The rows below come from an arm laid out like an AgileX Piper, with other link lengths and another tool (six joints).
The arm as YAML. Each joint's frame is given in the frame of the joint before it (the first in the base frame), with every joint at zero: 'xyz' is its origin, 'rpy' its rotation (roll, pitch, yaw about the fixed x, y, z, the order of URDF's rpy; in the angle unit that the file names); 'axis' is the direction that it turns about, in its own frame. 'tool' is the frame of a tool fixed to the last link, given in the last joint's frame.
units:
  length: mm
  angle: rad
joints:
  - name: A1
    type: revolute
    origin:
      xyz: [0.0, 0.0, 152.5]
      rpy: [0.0, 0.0, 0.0]
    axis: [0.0, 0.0, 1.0]
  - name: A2
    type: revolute
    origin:
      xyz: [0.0, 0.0, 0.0]
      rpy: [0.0, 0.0, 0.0]
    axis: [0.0, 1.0, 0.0]
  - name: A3
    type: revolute
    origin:
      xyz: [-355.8, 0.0, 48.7]
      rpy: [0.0, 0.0, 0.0]
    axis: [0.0, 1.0, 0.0]
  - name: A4
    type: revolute
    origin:
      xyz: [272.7, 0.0, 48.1]
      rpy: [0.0, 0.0, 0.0]
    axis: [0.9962, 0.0, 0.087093]
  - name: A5
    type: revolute
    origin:
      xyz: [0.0, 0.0, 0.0]
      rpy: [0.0, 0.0, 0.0]
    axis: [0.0, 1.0, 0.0]
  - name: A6
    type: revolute
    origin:
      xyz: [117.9, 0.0, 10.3]
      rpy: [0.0, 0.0, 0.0]
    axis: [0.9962, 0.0, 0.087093]
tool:
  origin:
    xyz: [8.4, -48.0, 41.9]
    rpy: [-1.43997, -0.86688, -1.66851]
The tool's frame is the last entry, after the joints.
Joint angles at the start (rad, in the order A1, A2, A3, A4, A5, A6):
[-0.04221, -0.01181, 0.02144, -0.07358, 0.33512, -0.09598]
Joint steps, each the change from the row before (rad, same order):
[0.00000, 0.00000, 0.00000, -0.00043, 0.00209, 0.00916]
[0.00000, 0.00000, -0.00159, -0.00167, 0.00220, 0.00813]
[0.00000, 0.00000, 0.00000, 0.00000, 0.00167, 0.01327]
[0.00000, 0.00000, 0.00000, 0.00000, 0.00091, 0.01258]
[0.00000, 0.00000, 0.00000, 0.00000, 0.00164, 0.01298]
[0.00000, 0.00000, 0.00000, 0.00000, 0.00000, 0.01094]
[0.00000, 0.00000, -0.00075, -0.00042, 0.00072, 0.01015]
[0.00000, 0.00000, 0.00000, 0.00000, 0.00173, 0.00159]
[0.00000, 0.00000, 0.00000, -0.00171, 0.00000, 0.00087]
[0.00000, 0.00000, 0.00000, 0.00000, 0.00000, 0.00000]
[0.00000, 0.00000, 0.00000, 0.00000, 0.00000, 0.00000]
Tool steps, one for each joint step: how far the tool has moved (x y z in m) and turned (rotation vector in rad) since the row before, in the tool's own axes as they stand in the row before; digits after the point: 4 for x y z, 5 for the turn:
[-0.0003, 0.0007, 0.0001, -0.00128, -0.00163, 0.00876]
[0.0003, 0.0003, -0.0002, -0.00088, -0.00012, 0.00660]
[-0.0003, 0.0010, 0.0001, -0.00093, -0.00135, 0.01327]
[-0.0002, 0.0009, 0.0000, -0.00050, -0.00073, 0.01258]
[-0.0003, 0.0009, 0.0001, -0.00095, -0.00130, 0.01298]
[-0.0001, 0.0007, 0.0000, 0.00004, 0.00000, 0.01094]
[0.0001, 0.0005, -0.0001, -0.00010, 0.00014, 0.00977]
[-0.0002, 0.0002, 0.0001, -0.00108, -0.00134, 0.00159]
[0.0001, 0.0000, 0.0000, -0.00045, 0.00037, -0.00074]
[0.0000, 0.0000, 0.0000, 0.00000, 0.00000, 0.00000]
[0.0000, 0.0000, 0.0000, 0.00000, 0.00000, 0.00000]

